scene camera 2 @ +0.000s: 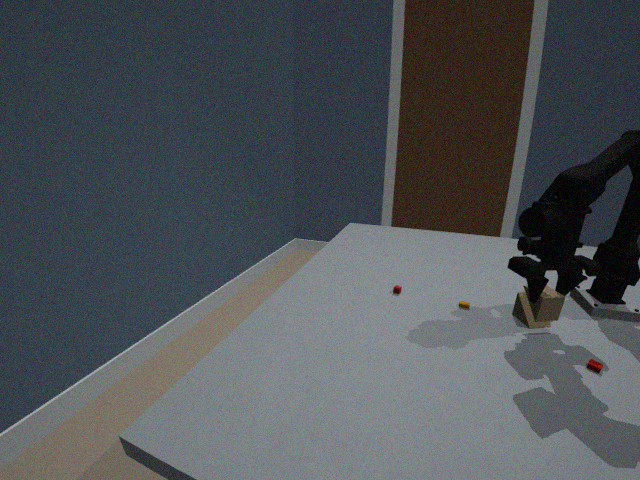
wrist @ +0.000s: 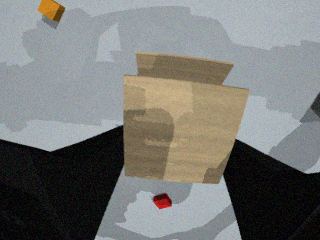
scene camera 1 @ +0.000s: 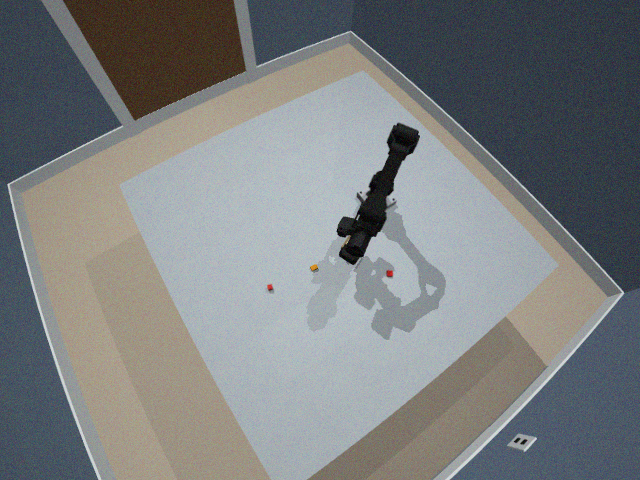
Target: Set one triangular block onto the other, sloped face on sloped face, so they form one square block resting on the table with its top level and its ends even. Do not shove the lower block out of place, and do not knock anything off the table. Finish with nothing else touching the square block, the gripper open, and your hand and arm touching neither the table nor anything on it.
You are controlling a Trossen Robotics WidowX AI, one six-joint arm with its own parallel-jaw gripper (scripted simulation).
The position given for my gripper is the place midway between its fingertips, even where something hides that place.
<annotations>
My gripper (scene camera 2: 544, 301) holds a tan triangular block (scene camera 2: 547, 308).
</annotations>
